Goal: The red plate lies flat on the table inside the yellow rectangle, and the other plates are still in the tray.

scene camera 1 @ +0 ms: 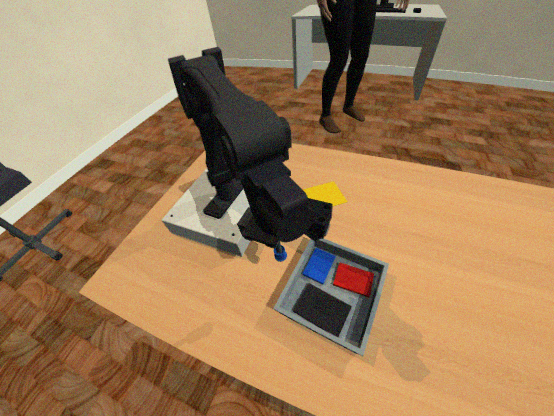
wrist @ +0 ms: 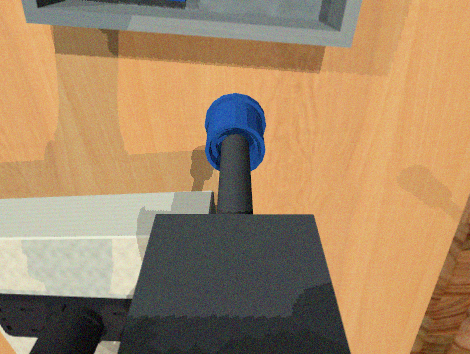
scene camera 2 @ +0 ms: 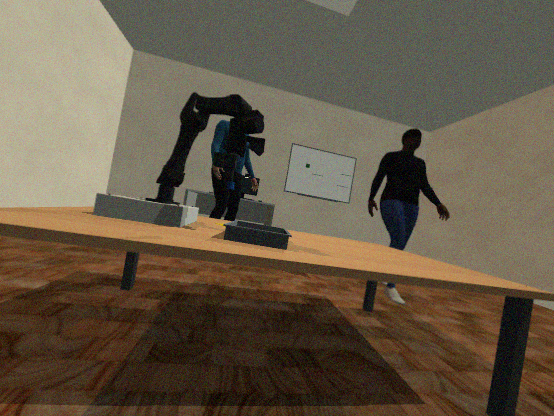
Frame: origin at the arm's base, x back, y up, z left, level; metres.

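Seen in the pictures: hand, tool point: [scene camera 1: 280,255] [wrist: 235,121] [scene camera 2: 230,189]; arm's base, link origin: [scene camera 1: 227,195] [wrist: 81,315] [scene camera 2: 164,202].
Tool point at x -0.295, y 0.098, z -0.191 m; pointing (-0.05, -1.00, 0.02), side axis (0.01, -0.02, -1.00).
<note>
Offsets run from my tool point to a thing's top centre. "pt": to the spot under its first point. Level surfaces: height alone.
A red plate {dx -0.175, dy -0.158, dz +0.083 m} [scene camera 1: 353,279] lies flat in the grey tray {dx -0.130, dy -0.121, dz +0.028 m} [scene camera 1: 283,295] [scene camera 2: 256,237] [wrist: 240,36], beside a blue plate {dx -0.073, dy -0.157, dz +0.089 m} [scene camera 1: 319,265] and a black plate {dx -0.119, dy -0.158, dz -0.027 m} [scene camera 1: 322,309]. A sliver of the blue plate shows at the top of the wrist view. The yellow rectangle {pt dx -0.014, dy -0.170, dz +0.387 m} [scene camera 1: 328,193] lies on the table behind the arm's wrist, partly hidden by it in scene camera 1; no plate shows on its visible part. My gripper, the blue suction cup [scene camera 1: 280,254] [wrist: 235,122], hangs above the table between the arm's base and the tray. It is open, with nothing on it.
The arm's pale base block [scene camera 1: 210,220] [scene camera 2: 137,209] [wrist: 100,215] stands on the table {dy -0.171 m} [scene camera 1: 465,280] [scene camera 2: 340,250] left of the tray. The tray has raised walls. Two people and a grey desk [scene camera 1: 372,32] are beyond the table.
</note>
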